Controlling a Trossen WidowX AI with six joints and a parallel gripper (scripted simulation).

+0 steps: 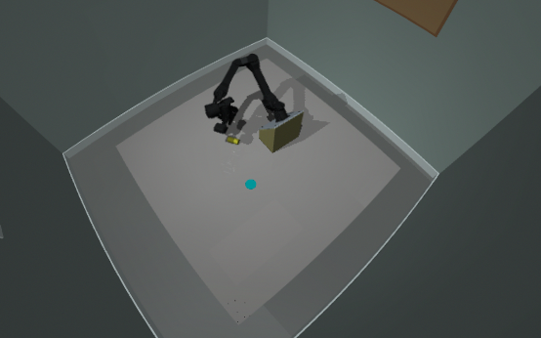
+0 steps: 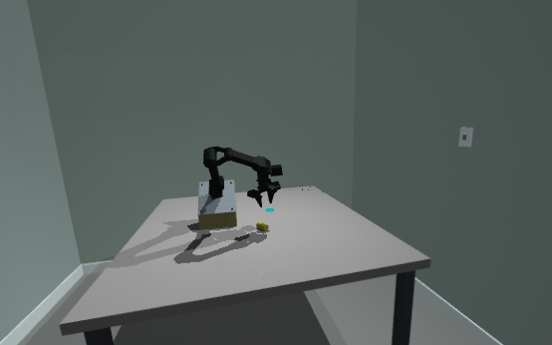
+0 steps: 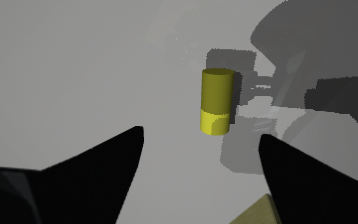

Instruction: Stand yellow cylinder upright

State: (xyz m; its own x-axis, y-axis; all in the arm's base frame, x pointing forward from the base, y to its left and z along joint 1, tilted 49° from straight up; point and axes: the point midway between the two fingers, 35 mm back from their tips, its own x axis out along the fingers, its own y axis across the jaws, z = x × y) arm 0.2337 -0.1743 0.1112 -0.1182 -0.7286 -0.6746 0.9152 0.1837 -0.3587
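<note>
The yellow tall cylinder lies 12 cm below my gripper tip, 2 cm to the left of it and 2 cm behind it. Also, from my gripper tip: cyan circle (29 cm to the left, 14 cm below, 10 cm ahead).
</note>
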